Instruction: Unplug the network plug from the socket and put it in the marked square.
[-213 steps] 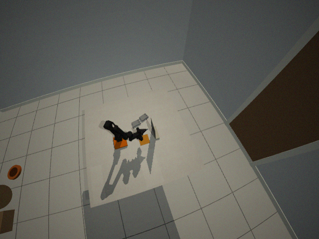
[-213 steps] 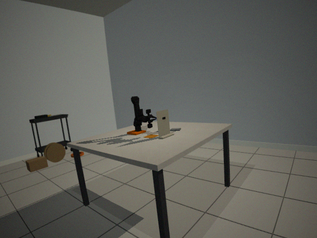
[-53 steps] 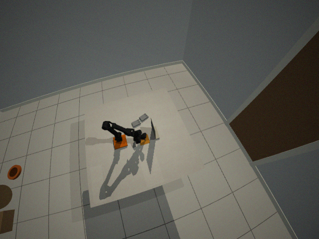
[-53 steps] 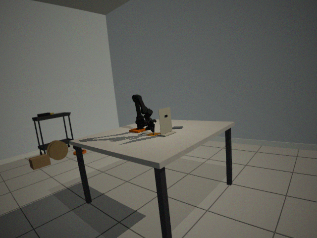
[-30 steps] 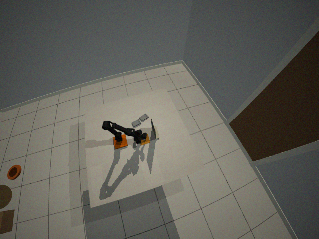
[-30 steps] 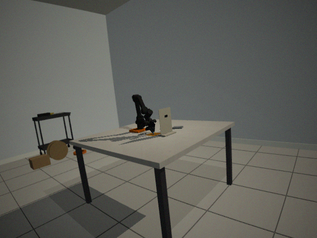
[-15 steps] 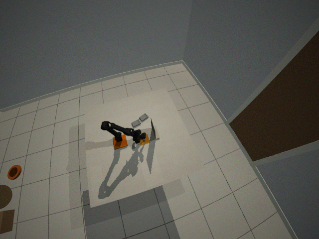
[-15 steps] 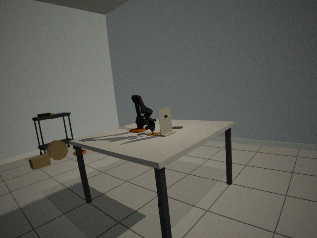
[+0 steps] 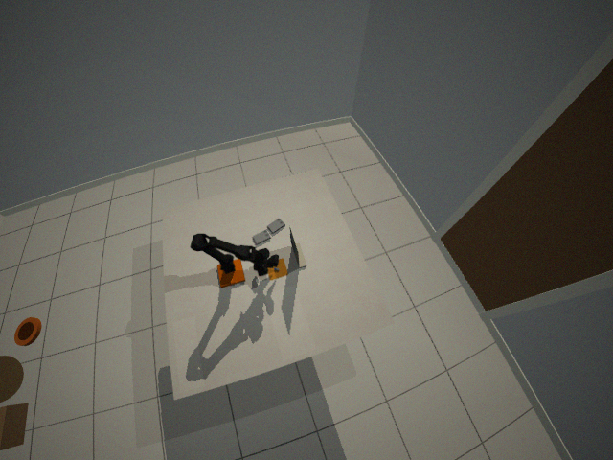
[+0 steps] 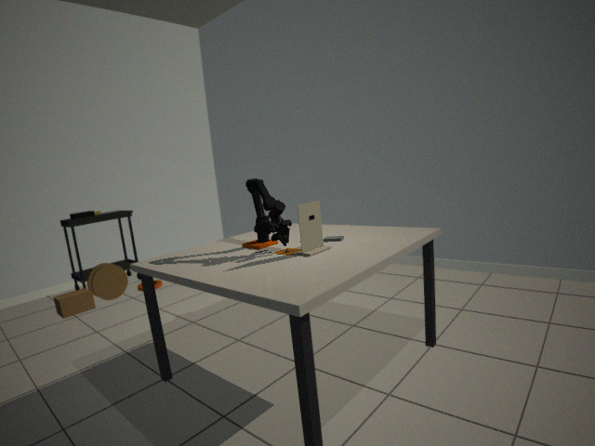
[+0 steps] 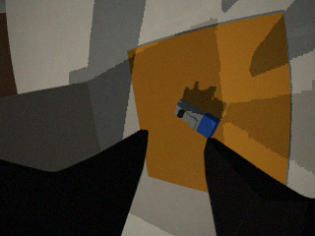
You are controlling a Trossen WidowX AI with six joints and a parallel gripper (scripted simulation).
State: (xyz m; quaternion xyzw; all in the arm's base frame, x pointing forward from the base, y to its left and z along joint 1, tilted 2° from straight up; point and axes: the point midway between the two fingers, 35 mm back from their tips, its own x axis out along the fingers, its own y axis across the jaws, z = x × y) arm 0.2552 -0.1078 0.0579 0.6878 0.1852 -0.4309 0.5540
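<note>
The blue network plug is 30 mm below my gripper tip, 10 mm to the right of it and 10 mm ahead of it. The rest, counted from my gripper tip: orange marked square (40 mm below, 10 mm ahead); then upright panel (160 mm ahead, 80 mm above, 30 mm to the left).
</note>
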